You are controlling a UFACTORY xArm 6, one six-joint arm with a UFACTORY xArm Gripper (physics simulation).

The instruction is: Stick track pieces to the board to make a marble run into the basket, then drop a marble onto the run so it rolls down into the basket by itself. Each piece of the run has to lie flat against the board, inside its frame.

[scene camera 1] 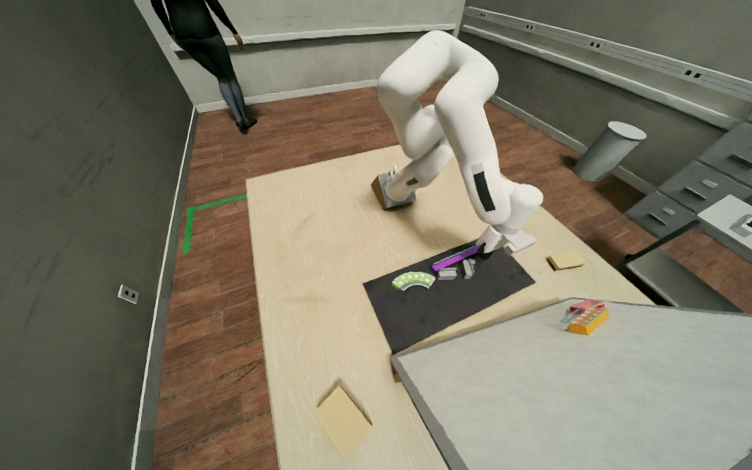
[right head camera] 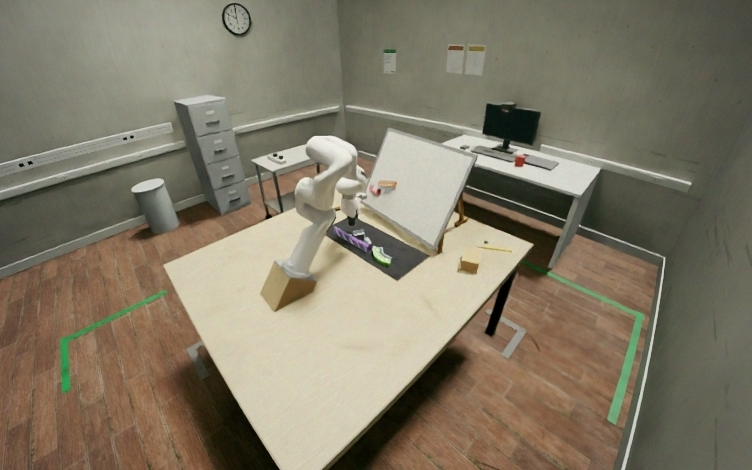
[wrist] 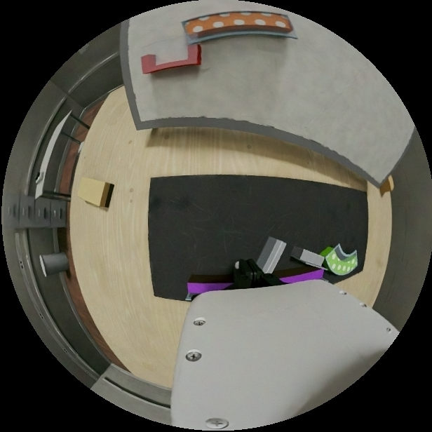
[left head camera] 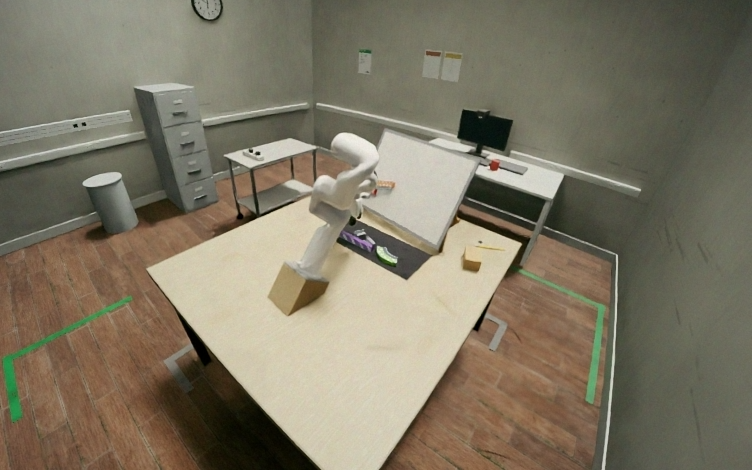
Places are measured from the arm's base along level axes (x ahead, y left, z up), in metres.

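Pixels of known places: gripper, between the fingertips: [scene camera 1: 482, 257] [right head camera: 351, 224] [left head camera: 352, 224]; arm's base, origin of its link: [scene camera 1: 397, 187] [right head camera: 296, 270] [left head camera: 307, 271].
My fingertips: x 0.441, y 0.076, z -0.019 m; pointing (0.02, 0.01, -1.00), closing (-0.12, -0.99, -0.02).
Note:
For each thing: its top centre in the pictures, then the offset to it from my fingertips. "spot": a spot on its surface instead. Level surfaces: height alone.
- purple track piece, a spot on its surface: [scene camera 1: 455, 258] [left head camera: 356, 239] [right head camera: 354, 239] spot: 0.036 m down, 0.056 m back, 0.067 m right
- green curved piece, a spot on its surface: [scene camera 1: 413, 280] [right head camera: 381, 254] [left head camera: 386, 254] spot: 0.046 m down, 0.065 m back, 0.253 m right
- orange piece, a spot on its surface: [scene camera 1: 588, 321] [right head camera: 390, 181] [left head camera: 389, 182] spot: 0.166 m up, 0.285 m ahead, 0.053 m right
- tilted board, a spot on its surface: [right head camera: 424, 182] [left head camera: 425, 183] spot: 0.221 m up, 0.281 m ahead, 0.272 m right
- red U-shaped piece, a spot on its surface: [scene camera 1: 587, 305] [right head camera: 375, 187] spot: 0.105 m up, 0.277 m ahead, 0.048 m left
- dark mat, height of its surface: 0.067 m down
My gripper [right head camera: 351, 221] [wrist: 244, 269] is shut and empty, low over the dark mat; in the wrist view its fingers overlap the purple track piece [left head camera: 357, 241] [right head camera: 353, 239] [scene camera 1: 455, 258] [wrist: 207, 287]. A green curved piece [left head camera: 386, 256] [right head camera: 381, 256] [scene camera 1: 413, 280] [wrist: 341, 262] lies on the mat. An orange piece [left head camera: 385, 184] [right head camera: 387, 184] [scene camera 1: 588, 321] [wrist: 240, 23] is on the tilted board [left head camera: 421, 182] [right head camera: 424, 182] [wrist: 225, 85]. Below and left of it is a red U-shaped piece [right head camera: 374, 191] [scene camera 1: 587, 305] [wrist: 172, 66], apparently the basket. No marble shows.
Two grey blocks [scene camera 1: 446, 273] [scene camera 1: 468, 268] [wrist: 271, 255] [wrist: 308, 256] lie close to the purple piece on the dark mat [right head camera: 399, 267] [scene camera 1: 432, 315] [wrist: 200, 215]. Wooden blocks [scene camera 1: 343, 421] [scene camera 1: 565, 260] stand on the table at either side. The board's lower edge borders the mat area.

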